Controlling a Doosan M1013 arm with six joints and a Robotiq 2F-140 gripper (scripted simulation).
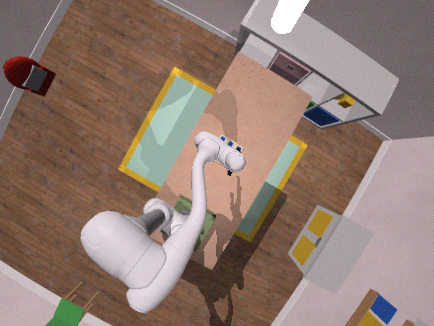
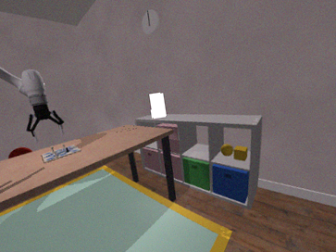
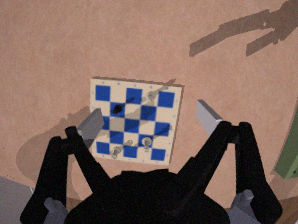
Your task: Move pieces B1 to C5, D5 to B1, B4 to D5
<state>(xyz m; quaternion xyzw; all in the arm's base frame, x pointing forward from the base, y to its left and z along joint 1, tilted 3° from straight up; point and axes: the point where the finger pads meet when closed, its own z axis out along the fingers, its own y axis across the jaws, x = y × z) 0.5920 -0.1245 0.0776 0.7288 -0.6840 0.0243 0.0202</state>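
Now: hand 8 cm short of the dark chess piece, 3 cm to the right of it and 13 cm above it. The rest, counted from my hand: chessboard (5 cm ahead, 7 cm to the left, 14 cm below).
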